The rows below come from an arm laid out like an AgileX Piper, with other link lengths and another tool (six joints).
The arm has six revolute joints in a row. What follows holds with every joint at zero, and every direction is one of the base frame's. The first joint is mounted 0.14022 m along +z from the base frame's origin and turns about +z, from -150 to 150 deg. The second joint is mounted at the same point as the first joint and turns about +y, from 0 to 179.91 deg. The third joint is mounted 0.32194 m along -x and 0.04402 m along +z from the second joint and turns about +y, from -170 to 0 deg. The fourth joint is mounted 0.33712 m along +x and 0.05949 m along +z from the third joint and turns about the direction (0.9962, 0, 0.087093), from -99.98 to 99.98 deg. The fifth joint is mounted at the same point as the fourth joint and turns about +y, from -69.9 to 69.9 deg. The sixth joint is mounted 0.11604 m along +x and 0.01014 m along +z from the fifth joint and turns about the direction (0.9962, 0, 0.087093), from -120 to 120 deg. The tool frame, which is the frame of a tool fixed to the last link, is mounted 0.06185 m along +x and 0.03 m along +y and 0.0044 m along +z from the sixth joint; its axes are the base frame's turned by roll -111.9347, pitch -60.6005 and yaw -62.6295 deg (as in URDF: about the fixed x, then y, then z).
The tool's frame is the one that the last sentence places.
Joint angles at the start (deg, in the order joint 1, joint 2, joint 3, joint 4, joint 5, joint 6): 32.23, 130.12, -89.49, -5.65, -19.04, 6.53
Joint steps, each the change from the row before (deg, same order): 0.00, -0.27, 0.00, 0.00, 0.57, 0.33; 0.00, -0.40, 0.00, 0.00, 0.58, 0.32; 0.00, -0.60, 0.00, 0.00, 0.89, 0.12; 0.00, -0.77, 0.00, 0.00, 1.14, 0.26; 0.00, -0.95, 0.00, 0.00, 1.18, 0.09; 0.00, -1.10, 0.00, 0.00, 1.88, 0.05; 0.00, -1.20, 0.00, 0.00, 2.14, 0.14; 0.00, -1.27, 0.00, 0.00, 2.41, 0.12; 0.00, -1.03, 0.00, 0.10, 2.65, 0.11; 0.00, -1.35, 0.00, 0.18, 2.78, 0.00; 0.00, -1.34, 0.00, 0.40, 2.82, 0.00; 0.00, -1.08, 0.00, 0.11, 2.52, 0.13; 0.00, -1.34, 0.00, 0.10, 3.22, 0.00
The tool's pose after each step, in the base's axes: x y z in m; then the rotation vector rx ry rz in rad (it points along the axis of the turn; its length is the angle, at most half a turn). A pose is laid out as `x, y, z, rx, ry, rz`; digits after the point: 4 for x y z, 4 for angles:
0.5775, 0.4062, 0.1342, -2.3070, -0.2151, -1.0026
0.5773, 0.4058, 0.1375, -2.3081, -0.2089, -0.9973
0.5768, 0.4052, 0.1423, -2.3125, -0.2057, -0.9927
0.5761, 0.4043, 0.1485, -2.3174, -0.1998, -0.9858
0.5752, 0.4034, 0.1567, -2.3213, -0.1968, -0.9829
0.5737, 0.4018, 0.1646, -2.3343, -0.1932, -0.9724
0.5718, 0.3998, 0.1730, -2.3492, -0.1874, -0.9587
0.5694, 0.3975, 0.1814, -2.3674, -0.1813, -0.9421
0.5668, 0.3948, 0.1862, -2.3922, -0.1725, -0.9169
0.5636, 0.3918, 0.1945, -2.4143, -0.1641, -0.8951
0.5600, 0.3885, 0.2027, -2.4352, -0.1515, -0.8700
0.5565, 0.3856, 0.2085, -2.4561, -0.1423, -0.8462
0.5518, 0.3816, 0.2154, -2.4844, -0.1343, -0.8163

